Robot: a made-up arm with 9 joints. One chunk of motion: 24 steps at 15 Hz.
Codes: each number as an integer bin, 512 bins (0 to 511) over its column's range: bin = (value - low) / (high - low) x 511, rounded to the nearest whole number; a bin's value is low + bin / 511 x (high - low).
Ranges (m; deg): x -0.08..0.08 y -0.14..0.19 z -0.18..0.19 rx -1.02..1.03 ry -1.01..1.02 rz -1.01..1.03
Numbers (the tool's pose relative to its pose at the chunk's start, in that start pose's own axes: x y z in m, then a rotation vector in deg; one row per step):
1: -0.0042 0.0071 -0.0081 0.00 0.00 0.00
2: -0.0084 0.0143 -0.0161 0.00 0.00 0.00
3: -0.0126 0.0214 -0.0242 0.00 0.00 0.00
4: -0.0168 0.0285 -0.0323 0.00 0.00 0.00
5: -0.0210 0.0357 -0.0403 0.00 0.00 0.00
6: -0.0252 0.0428 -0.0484 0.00 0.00 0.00
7: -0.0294 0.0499 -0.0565 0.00 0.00 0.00
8: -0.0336 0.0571 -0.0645 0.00 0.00 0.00
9: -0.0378 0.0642 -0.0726 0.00 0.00 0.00
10: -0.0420 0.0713 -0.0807 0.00 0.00 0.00
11: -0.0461 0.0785 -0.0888 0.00 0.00 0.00
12: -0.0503 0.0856 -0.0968 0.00 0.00 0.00
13: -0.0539 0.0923 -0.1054 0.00 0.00 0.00
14: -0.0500 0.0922 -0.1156 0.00 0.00 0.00
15: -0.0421 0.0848 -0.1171 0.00 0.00 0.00
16: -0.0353 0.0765 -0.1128 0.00 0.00 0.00
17: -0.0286 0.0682 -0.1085 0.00 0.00 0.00
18: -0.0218 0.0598 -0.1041 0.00 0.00 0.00
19: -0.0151 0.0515 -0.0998 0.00 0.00 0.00
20: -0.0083 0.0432 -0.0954 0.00 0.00 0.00
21: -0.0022 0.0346 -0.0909 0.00 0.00 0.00
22: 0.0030 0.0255 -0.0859 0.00 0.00 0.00
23: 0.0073 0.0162 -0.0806 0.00 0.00 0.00
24: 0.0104 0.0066 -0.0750 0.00 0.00 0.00
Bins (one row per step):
1: 242 228 237 254 254 253
2: 229 239 226 254 254 253
3: 215 250 215 254 254 253
4: 202 261 204 254 254 253
5: 188 272 193 254 254 253
6: 175 283 182 254 254 253
7: 162 294 171 254 254 253
8: 148 305 160 254 254 253
9: 135 316 148 254 254 253
10: 121 327 137 254 254 253
11: 108 338 126 254 254 253
12: 95 349 115 254 254 253
13: 83 360 103 254 254 253
14: 96 360 89 254 254 253
15: 121 348 87 254 254 253
16: 143 335 93 254 254 253
17: 164 322 99 254 254 253
18: 186 309 105 254 254 253
19: 207 297 111 254 254 253
20: 229 284 117 254 254 253
21: 248 270 123 254 254 253
22: 265 256 130 254 254 253
23: 279 242 137 254 254 253
24: 289 227 145 254 254 253

